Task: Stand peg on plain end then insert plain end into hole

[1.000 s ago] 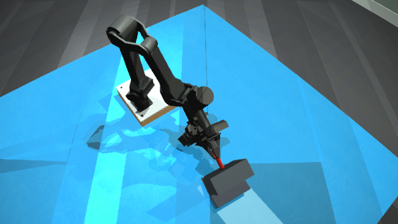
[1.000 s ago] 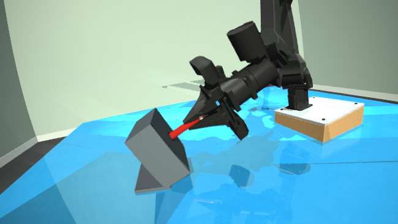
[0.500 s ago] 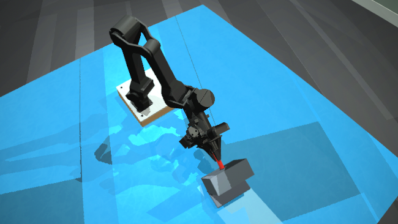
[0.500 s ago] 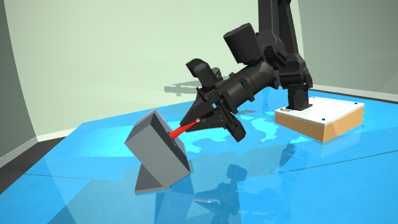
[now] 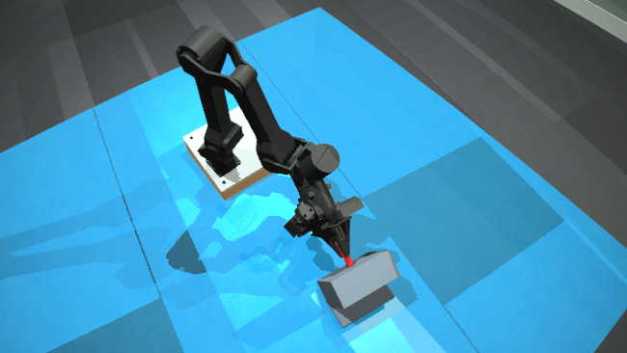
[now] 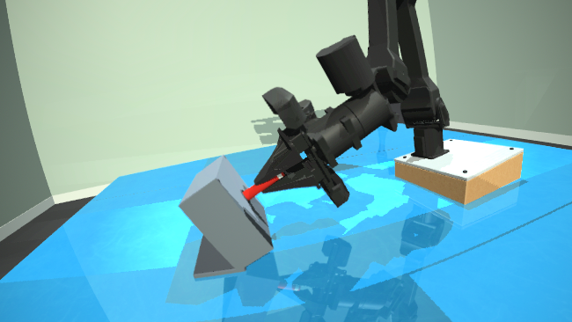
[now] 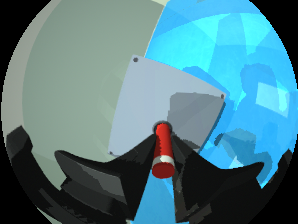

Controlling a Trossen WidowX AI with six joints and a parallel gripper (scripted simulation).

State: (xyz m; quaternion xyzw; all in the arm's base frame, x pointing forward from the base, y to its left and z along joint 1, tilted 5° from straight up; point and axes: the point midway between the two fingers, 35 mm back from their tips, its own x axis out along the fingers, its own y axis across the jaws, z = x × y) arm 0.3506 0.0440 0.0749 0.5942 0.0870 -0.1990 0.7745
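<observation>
Right now the red peg is 10 mm behind my gripper tip and 10 mm above it. The rest, counted from my gripper tip: grey sloped panel 40 mm ahead, 20 mm below, 10 mm to the right.
</observation>
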